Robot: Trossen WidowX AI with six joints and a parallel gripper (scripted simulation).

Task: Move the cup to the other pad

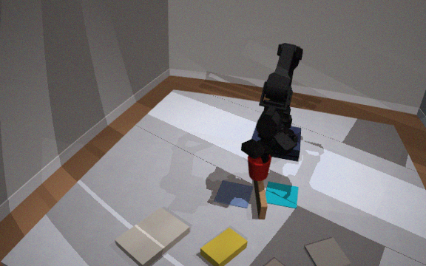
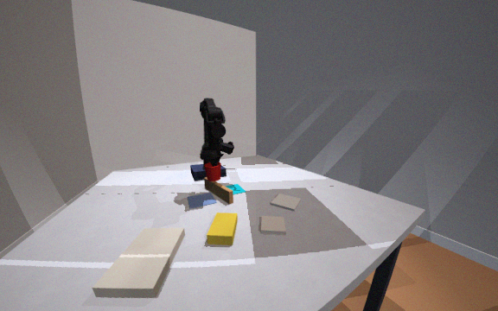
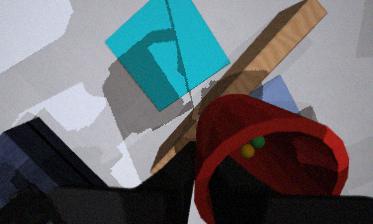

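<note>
My gripper tip is 130 mm above the cyan pad and 70 mm to the right of it. The rest, counted from my gripper tip: blue pad: 130 mm below, 80 mm to the right, 50 mm ahead; then red cup: 30 mm ahead, 20 mm to the right; then wooden bar: 100 mm below, 20 mm ahead.
</note>
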